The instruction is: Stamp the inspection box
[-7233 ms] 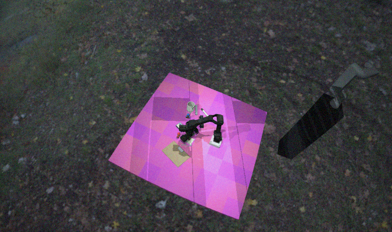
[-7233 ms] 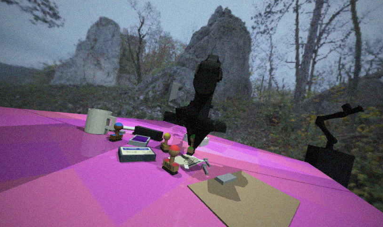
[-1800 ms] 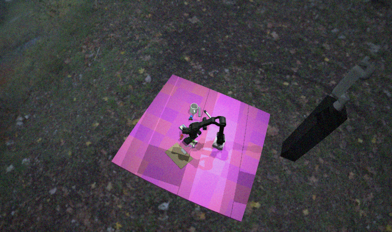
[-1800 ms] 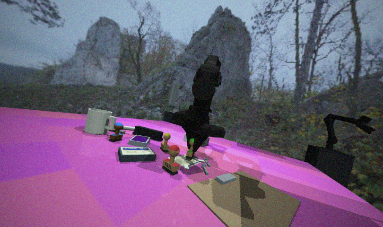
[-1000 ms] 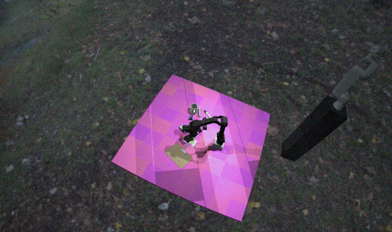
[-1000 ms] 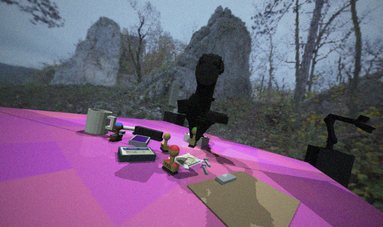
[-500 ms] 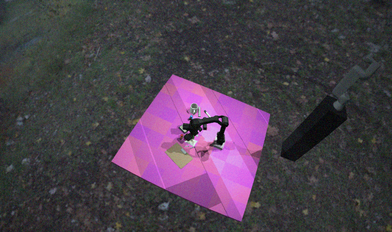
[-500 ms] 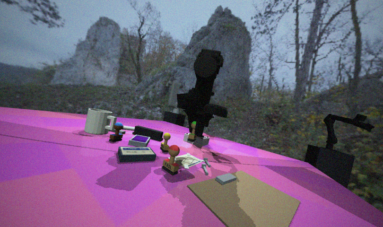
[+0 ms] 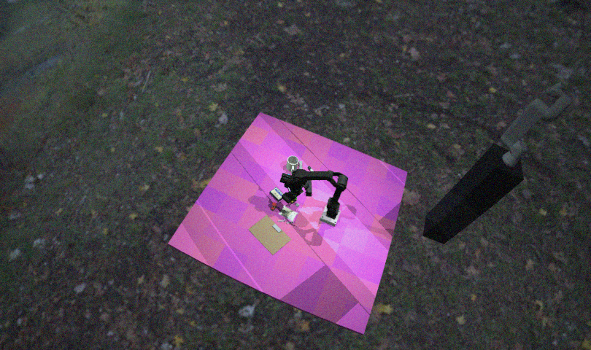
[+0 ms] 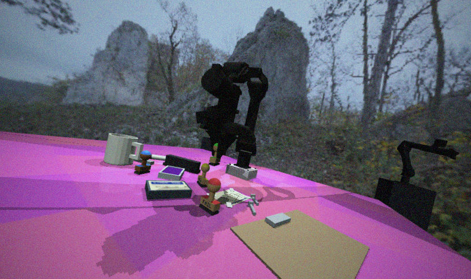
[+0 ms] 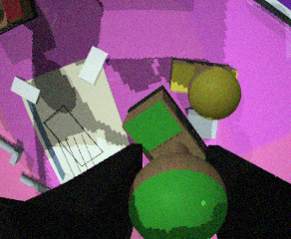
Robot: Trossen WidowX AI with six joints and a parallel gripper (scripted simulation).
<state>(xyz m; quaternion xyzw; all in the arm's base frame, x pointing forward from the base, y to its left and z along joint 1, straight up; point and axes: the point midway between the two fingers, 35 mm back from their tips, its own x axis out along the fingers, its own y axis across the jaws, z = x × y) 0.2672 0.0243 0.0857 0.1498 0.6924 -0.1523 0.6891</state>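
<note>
My gripper tip is 3 cm to the left of the yellow-knobbed stamp and 7 cm above it. From my gripper tip the other things lie so: flat blue-and-white box 12 cm ahead, 3 cm to the right, 8 cm below; then green-knobbed stamp right at my gripper tip; then white card 7 cm to the left, 9 cm below.
</note>
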